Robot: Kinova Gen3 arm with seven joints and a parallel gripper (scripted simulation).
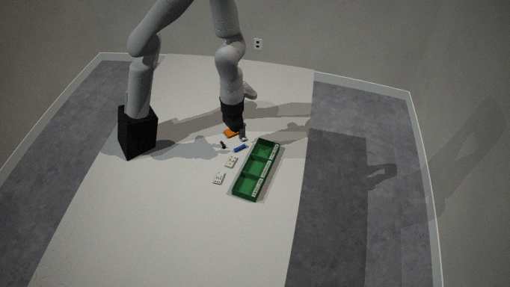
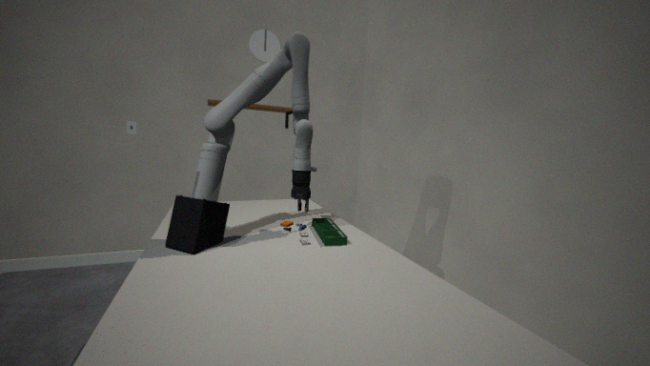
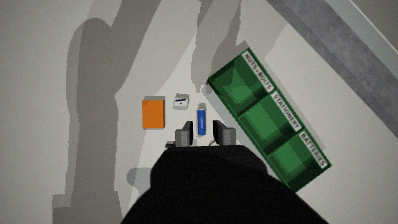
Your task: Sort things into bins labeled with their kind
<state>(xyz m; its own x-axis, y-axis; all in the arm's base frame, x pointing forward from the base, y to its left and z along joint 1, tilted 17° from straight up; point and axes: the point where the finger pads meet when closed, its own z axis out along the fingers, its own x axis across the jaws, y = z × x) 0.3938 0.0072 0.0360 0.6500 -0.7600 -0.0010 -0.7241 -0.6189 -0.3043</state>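
The blue battery lies 9 cm below my hand. Also, from my hand: black bolt (9 cm below, 6 cm behind); then grey piece (9 cm below, 5 cm to the left); then orange flat block (9 cm below, 8 cm to the left, 5 cm behind).
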